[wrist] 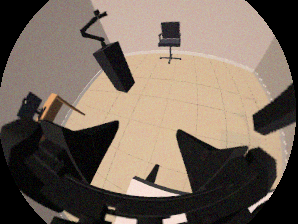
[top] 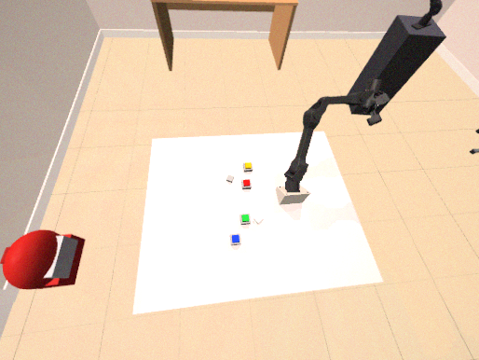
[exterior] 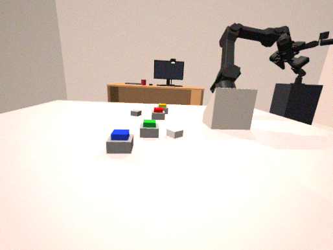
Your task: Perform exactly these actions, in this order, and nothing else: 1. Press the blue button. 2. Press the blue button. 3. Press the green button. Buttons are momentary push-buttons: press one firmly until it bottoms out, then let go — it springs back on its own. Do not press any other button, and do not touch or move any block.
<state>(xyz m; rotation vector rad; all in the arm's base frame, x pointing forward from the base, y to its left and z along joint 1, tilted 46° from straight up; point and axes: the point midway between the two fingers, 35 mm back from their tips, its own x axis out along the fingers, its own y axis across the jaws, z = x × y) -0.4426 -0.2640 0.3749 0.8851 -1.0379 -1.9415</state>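
Now: the blue button 72 cm ahead of my gripper tip, 71 cm to the left of it and 18 cm below it. Also, from my gripper tip: small grey block (77 cm ahead, 38 cm to the left, 20 cm below); red button (68 cm ahead, 41 cm to the left, 18 cm below); yellow button (67 cm ahead, 30 cm to the left, 18 cm below).
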